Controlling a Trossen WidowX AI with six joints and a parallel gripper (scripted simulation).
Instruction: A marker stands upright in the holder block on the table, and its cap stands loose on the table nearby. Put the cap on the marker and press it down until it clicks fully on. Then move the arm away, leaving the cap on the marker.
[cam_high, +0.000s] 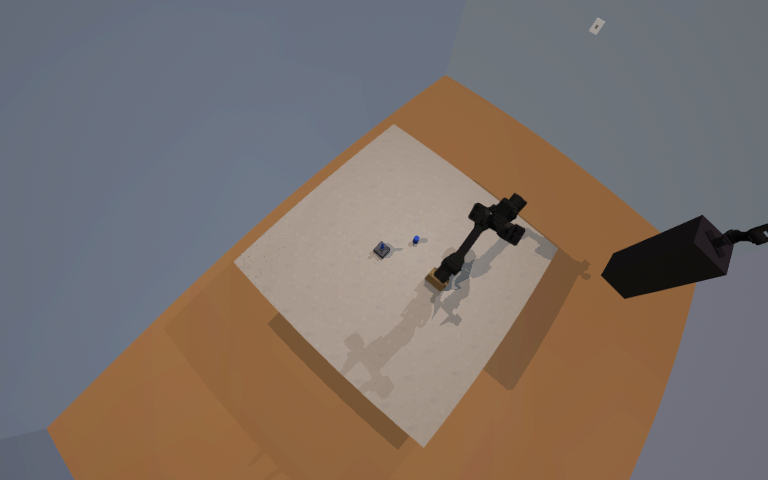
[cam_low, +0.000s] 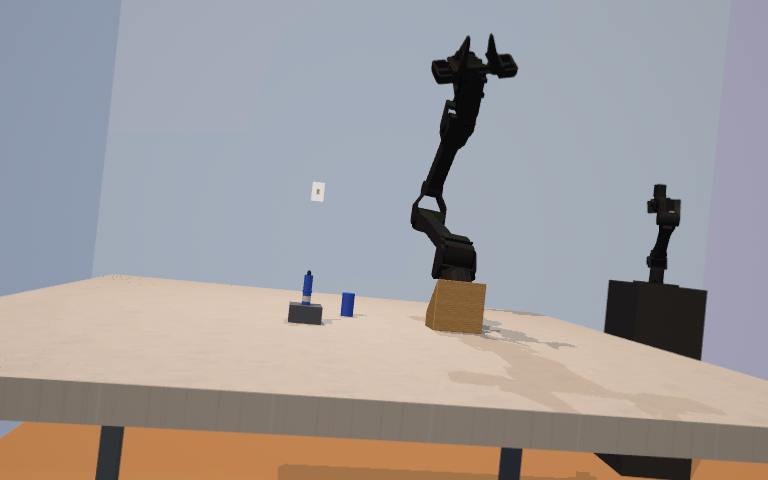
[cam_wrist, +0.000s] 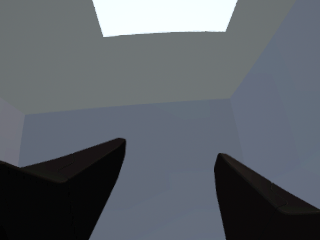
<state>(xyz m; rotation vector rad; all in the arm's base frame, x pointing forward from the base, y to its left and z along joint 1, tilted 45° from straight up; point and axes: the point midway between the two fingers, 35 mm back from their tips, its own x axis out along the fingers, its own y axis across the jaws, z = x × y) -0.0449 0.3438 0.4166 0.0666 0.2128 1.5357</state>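
Now: gripper tip 22 cm short of the blue cap, 5 cm to the left of it and 61 cm above it. From my gripper tip the other things lie so: dark grey holder block (31 cm ahead, 12 cm to the left, 62 cm below).
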